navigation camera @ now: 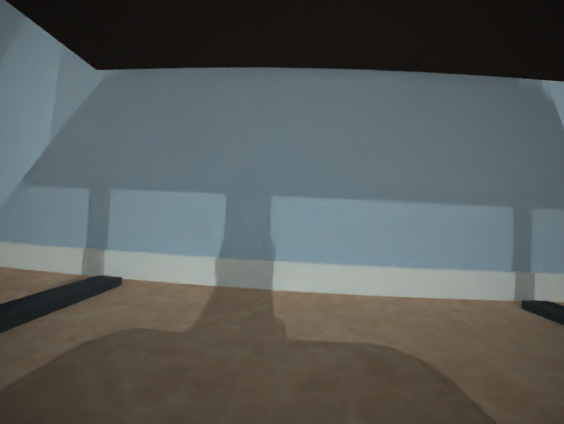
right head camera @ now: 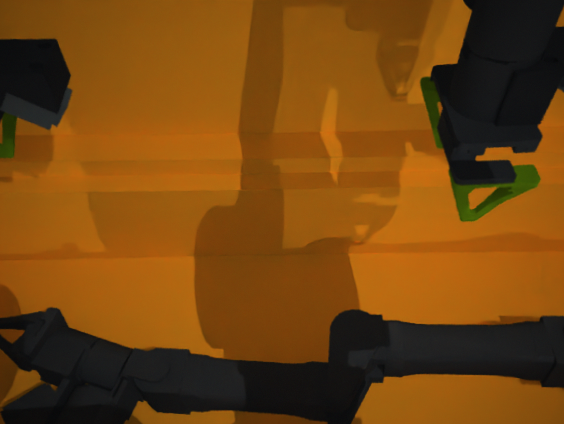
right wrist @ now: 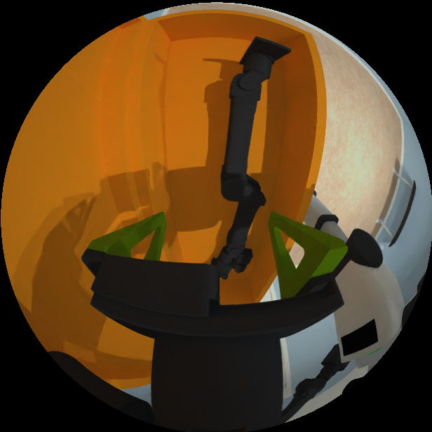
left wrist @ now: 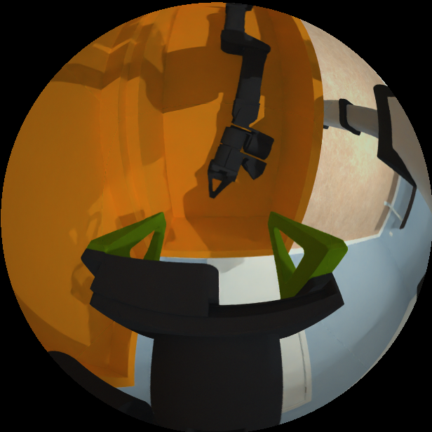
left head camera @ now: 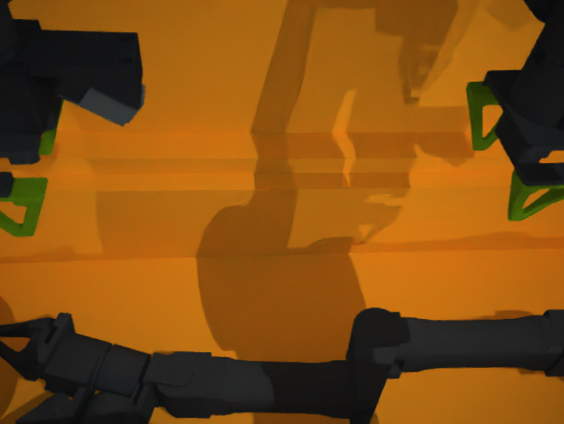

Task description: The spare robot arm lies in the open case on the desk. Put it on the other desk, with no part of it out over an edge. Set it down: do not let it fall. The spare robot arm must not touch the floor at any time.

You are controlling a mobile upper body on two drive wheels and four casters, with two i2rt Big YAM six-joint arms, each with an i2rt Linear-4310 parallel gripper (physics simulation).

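Places are measured from the left arm's base along level axes (x up, y back, z right), in centimetres.
Where they show: left gripper, fingertip midpoint: (left head camera: 34, 192); right gripper, fingertip midpoint: (right head camera: 455, 181) (left head camera: 495, 183).
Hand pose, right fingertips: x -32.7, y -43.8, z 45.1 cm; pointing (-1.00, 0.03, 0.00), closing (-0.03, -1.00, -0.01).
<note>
After its pixels a point has its place.
The spare robot arm (left head camera: 310, 387) (right head camera: 285, 385) (left wrist: 250, 82) (right wrist: 239, 140) is dark and jointed, and lies lengthwise in the open orange case (left head camera: 150, 300) @[y -51.0, x -66.5, z 7.5 cm] (right head camera: 145, 300) @[y -50.5, x -66.5, z 7.3 cm] (left wrist: 192, 150) (right wrist: 187, 135). Its claw end is at the left in the head views, its flat base at the top of the right wrist view. My left gripper (left head camera: 37, 170) @[y -43.6, x -32.5, z 0.8 cm] (left wrist: 216, 217) is open and empty above the case near the claw end. My right gripper (left head camera: 497, 183) @[y -43.8, x -32.7, z 45.2 cm] (right head camera: 452, 185) @[y -43.8, x -32.7, z 45.2 cm] (right wrist: 216, 217) is open and empty above the case at the right in the head views. I cannot make out the other desk.
The case's raised lid (left wrist: 50, 175) (right wrist: 55, 165) stands beside both grippers. The robot's pale body (right wrist: 370, 300) shows at the right wrist view's lower right. In the navigation camera, a dark desk underside (navigation camera: 300, 35) is overhead, with dark foot bars (navigation camera: 60, 300) @[y -75.0, x -138.9, z -26.5 cm] on the brown floor (navigation camera: 350, 370) @[y -64.1, x -141.0, z 33.3 cm].
</note>
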